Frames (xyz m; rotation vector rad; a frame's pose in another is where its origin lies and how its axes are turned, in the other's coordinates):
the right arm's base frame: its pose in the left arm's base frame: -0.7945 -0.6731 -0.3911 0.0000 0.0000 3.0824
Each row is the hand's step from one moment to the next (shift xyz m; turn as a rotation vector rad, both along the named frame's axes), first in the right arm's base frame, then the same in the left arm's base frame.
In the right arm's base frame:
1: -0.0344 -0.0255 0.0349 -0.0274 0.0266 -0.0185
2: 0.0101 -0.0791 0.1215 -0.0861 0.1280 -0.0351
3: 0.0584 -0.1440 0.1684 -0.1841 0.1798 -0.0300
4: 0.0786 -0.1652 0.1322 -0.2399 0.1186 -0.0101
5: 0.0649 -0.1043 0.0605 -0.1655 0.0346 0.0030
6: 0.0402 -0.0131 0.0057 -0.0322 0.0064 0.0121
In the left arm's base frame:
1: 0.0358 0.0234 0.0349 0.0258 -0.0282 -0.0185
2: -0.0054 0.0796 0.1215 0.0784 -0.1329 -0.0351
3: -0.0498 0.1472 0.1684 0.1731 -0.1904 -0.0300
4: -0.0687 0.1696 0.1322 0.2325 -0.1326 -0.0101
5: -0.0586 0.1080 0.0605 0.1632 -0.0443 0.0030
6: -0.0394 0.0155 0.0057 0.0318 -0.0083 0.0121

